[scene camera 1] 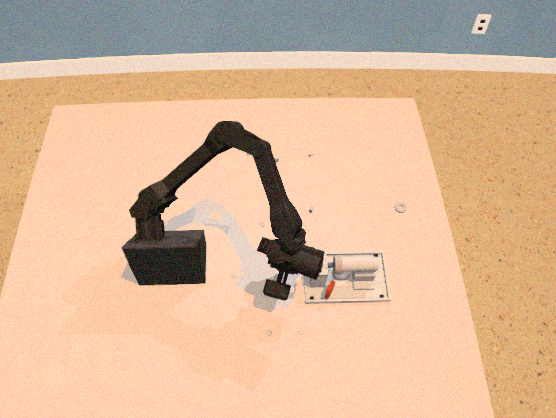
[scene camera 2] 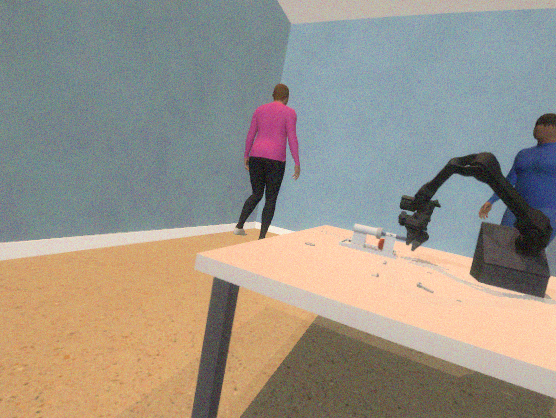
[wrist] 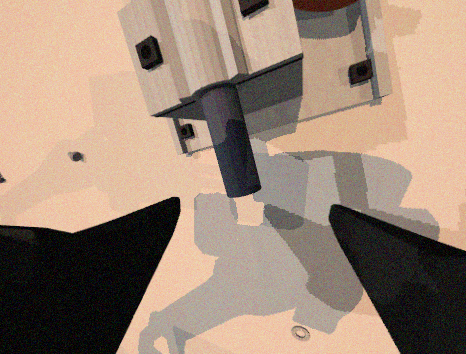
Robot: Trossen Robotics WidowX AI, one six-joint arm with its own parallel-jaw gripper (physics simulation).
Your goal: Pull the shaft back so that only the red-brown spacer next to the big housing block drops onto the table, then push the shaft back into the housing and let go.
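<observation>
The shaft sticks out of the near bearing block as a dark rod; in scene camera 2 a short length of the shaft shows between the bearing block and the white cylindrical housing. The red-brown spacer is off the shaft, on edge beside the bearing block, over the base plate. My gripper is open and empty, its fingertips apart on either side of the line of the shaft, near its free end. In scene camera 1 the arm hides the fingertips.
The arm's black base block stands left of the fixture. Small washers and a bolt lie on the table. A person in pink and a person in blue stand beyond the table.
</observation>
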